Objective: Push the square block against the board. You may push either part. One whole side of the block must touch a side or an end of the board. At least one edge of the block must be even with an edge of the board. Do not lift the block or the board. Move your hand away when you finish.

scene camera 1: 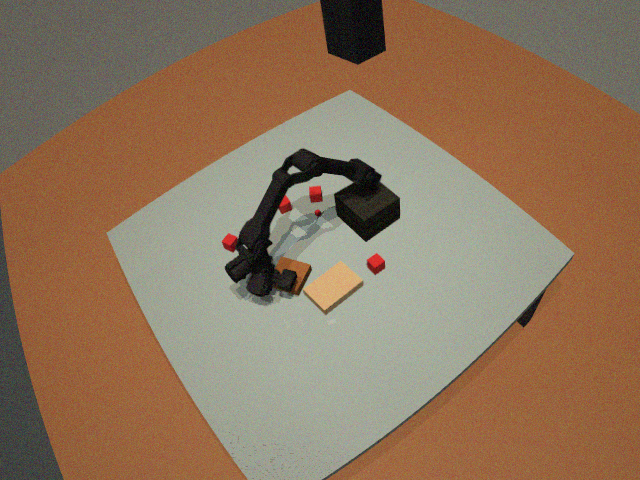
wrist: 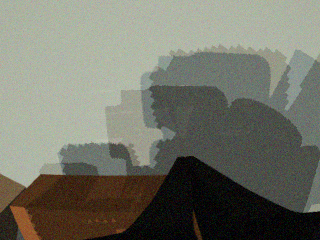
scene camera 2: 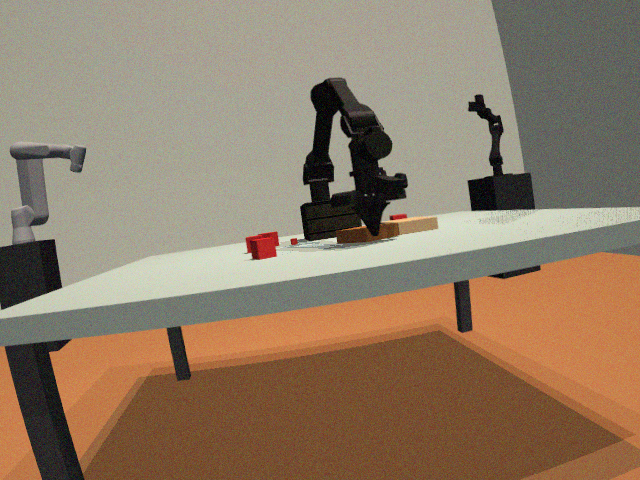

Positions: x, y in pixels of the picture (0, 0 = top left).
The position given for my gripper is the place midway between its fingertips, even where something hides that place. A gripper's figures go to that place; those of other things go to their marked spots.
Labels:
My gripper (scene camera 1: 270, 289): 1.51 m from the lens. A board (scene camera 1: 332, 288): 1.45 m from the lens.

